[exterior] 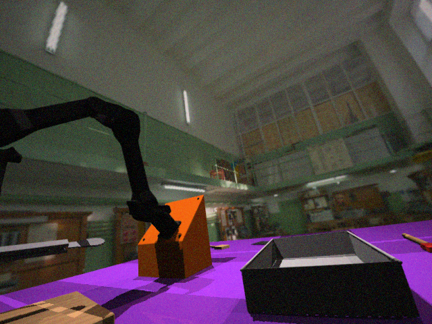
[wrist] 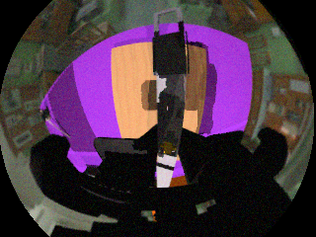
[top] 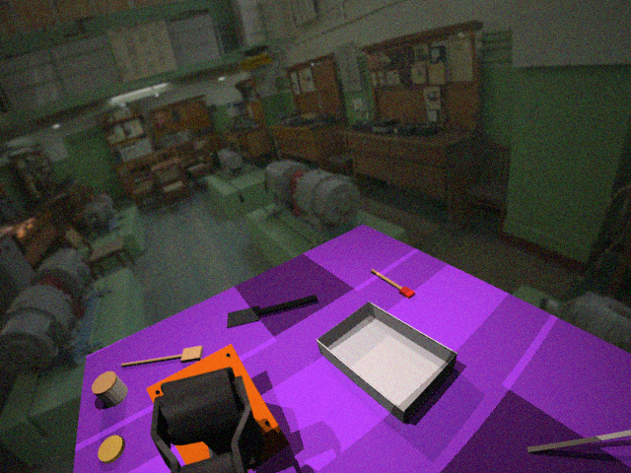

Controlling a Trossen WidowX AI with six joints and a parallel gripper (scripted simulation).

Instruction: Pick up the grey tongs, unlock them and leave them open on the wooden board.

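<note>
My gripper tip is now 9 cm above the wooden board and 1 cm to the right of it. Round my gripper tip: roasting tin 46 cm to the left, 38 cm ahead, 6 cm below; dark spatula 85 cm to the left, 17 cm ahead, 9 cm below; red-headed brush 68 cm to the left, 60 cm ahead, 9 cm below.
</note>
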